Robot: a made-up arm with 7 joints.
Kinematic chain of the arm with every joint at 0, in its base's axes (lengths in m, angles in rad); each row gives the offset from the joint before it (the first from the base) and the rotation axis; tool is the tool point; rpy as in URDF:
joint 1: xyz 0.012 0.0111 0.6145 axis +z
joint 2: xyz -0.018 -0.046 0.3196 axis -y
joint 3: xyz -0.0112 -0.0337 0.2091 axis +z
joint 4: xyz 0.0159 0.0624 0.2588 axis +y
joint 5: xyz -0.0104 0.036 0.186 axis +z
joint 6: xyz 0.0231 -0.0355 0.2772 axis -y
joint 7: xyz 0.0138 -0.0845 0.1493 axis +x
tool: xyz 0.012 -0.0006 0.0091 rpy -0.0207 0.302 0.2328
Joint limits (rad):
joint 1: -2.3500..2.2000
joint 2: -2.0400..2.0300
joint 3: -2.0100..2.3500
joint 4: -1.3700..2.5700
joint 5: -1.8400..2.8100
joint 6: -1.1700..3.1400
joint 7: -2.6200..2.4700
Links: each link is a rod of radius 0.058 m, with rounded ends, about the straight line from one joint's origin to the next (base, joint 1, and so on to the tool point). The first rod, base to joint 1, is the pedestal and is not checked.
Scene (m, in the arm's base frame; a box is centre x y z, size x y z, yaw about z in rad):
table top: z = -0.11
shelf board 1: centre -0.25 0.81 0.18 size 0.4 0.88 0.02 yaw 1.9
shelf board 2: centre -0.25 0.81 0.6 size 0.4 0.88 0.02 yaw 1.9
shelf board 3: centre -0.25 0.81 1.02 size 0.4 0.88 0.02 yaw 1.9
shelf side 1: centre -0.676 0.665 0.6 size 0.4 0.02 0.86 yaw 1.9
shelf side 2: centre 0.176 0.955 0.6 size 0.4 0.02 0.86 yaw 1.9
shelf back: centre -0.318 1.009 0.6 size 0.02 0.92 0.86 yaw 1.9
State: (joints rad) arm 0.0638 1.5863 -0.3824 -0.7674 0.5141 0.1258 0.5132
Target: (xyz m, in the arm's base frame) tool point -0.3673 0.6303 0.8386
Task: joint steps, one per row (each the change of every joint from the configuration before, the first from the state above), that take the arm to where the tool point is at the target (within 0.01 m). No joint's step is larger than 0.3 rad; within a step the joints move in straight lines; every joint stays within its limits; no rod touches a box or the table.
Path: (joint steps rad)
1: 0.0521 -0.0208 0.0973 0.2900 -0.0085 -0.1371 -0.1455
2: 0.0522 -0.0207 0.0973 0.2901 -0.0084 -0.1372 -0.1455
3: 0.0521 -0.0208 0.0973 0.2900 -0.0085 -0.1371 -0.1455
4: 0.0521 -0.0208 0.0973 0.2901 -0.0085 -0.1372 -0.1455
5: -0.0323 0.1054 0.2519 0.2360 0.0525 -0.1494 0.1197
6: -0.0324 0.1053 0.2520 0.2361 0.0525 -0.1495 0.1196
7: -0.0323 0.1054 0.2520 0.2361 0.0525 -0.1494 0.1197
8: -0.0324 0.1053 0.2519 0.2361 0.0525 -0.1495 0.1197
9: -0.0323 0.1054 0.2520 0.2361 0.0525 -0.1494 0.1196
10: -0.1826 0.0000 -0.0755 -0.1958 0.0165 0.1374 -0.0025
11: -0.1827 0.0000 -0.0756 -0.1958 0.0165 0.1374 -0.0024

